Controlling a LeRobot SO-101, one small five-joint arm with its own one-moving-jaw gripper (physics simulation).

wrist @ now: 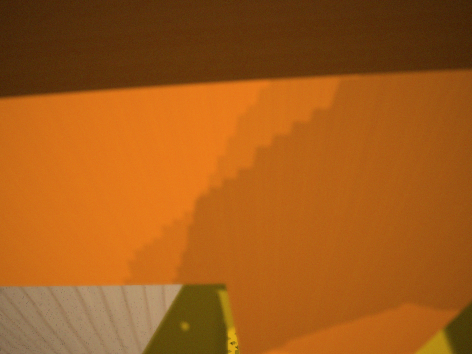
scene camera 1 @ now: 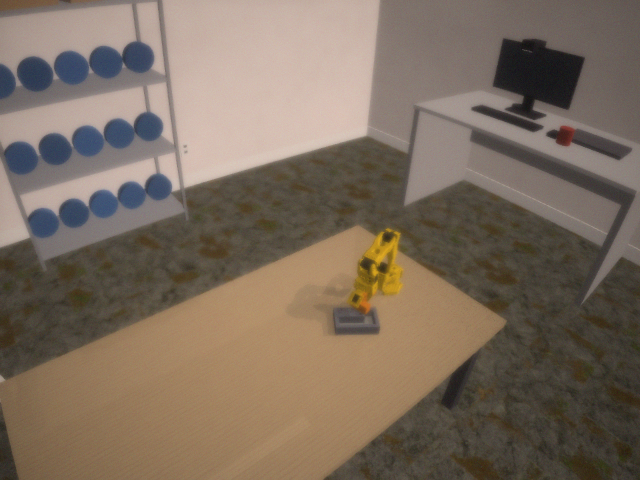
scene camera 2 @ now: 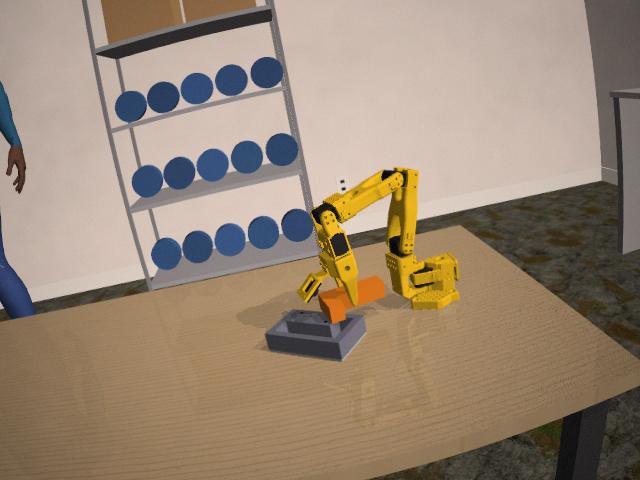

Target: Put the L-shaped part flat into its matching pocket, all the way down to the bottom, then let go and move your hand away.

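Note:
The orange L-shaped part is held above the table, at the back right of the pocket block. In scene camera 2 its near end overlaps the block's back right rim; whether they touch I cannot tell. The grey block lies on the table with its pocket facing up; part of the pocket floor shows. My gripper is shut on the part, with one jaw in front of it in scene camera 2 and both jaws at its sides in the wrist view.
The yellow arm's base stands on the wooden table, behind and to the right of the block. A shelf rack with blue discs and a desk stand off the table.

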